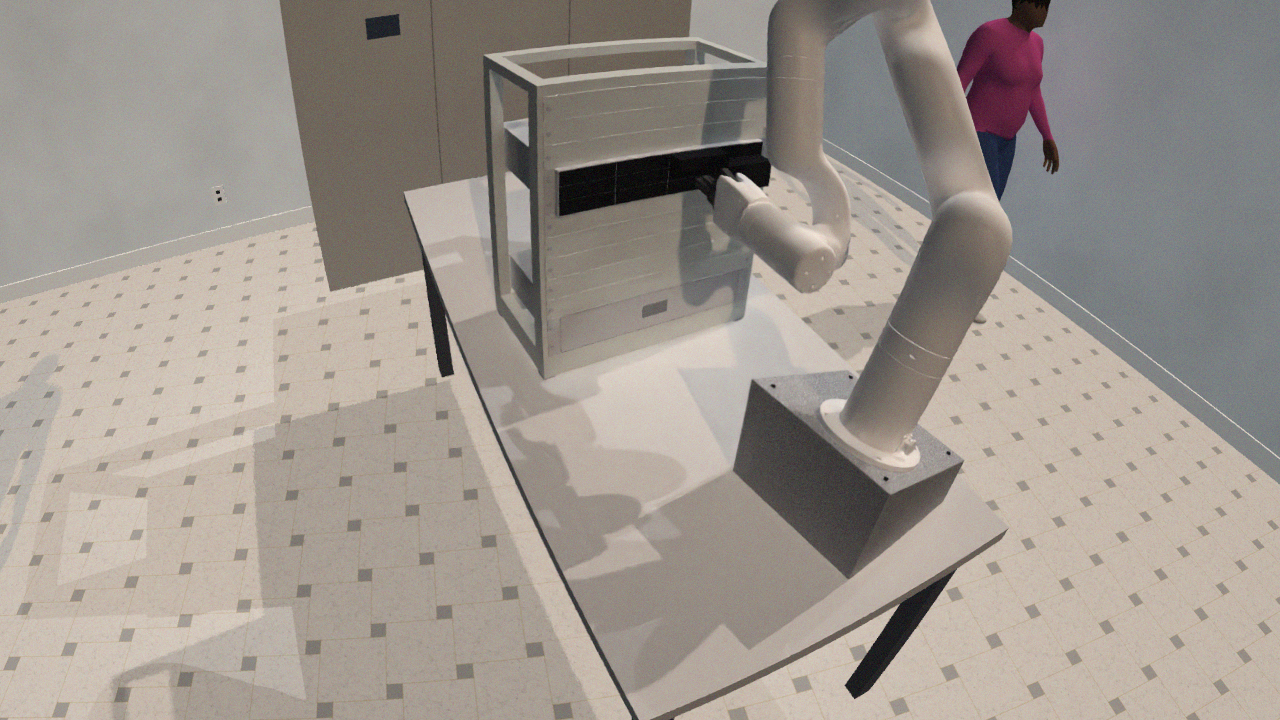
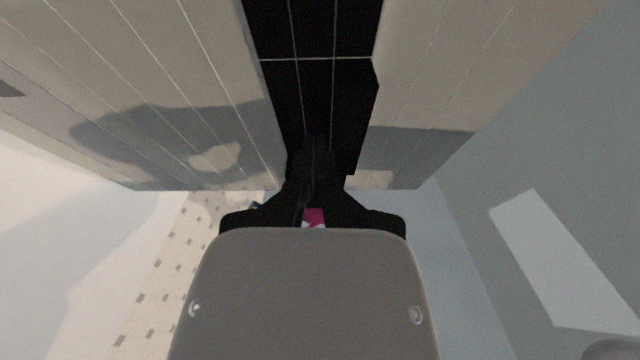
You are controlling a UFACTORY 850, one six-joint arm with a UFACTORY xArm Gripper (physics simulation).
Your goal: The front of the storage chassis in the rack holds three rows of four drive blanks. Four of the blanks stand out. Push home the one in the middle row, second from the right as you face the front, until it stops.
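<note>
The storage chassis (image 1: 586, 189) (image 2: 272, 30) is a black band across the rack's front, with thin pale lines between its drive blanks. The middle-row blank second from the right (image 2: 317, 95) is dark and partly covered by the fingertips; how far it stands out is unclear. A top-row blank (image 2: 354, 100) beside it stands out. Another blank (image 1: 750, 170) juts out at the right end. My gripper (image 1: 703, 183) (image 2: 315, 146) is shut and empty, its fingertips at the chassis front in line with the middle row. Contact is too dark to tell.
The grey rack (image 1: 538, 223) (image 2: 210, 40) stands on the table (image 1: 626, 402). The arm's grey base block (image 1: 805, 456) is at the table's near right. A person in pink (image 1: 1004, 80) (image 2: 314, 216) is beyond the table. Tall brown cabinets (image 1: 375, 134) stand behind the rack.
</note>
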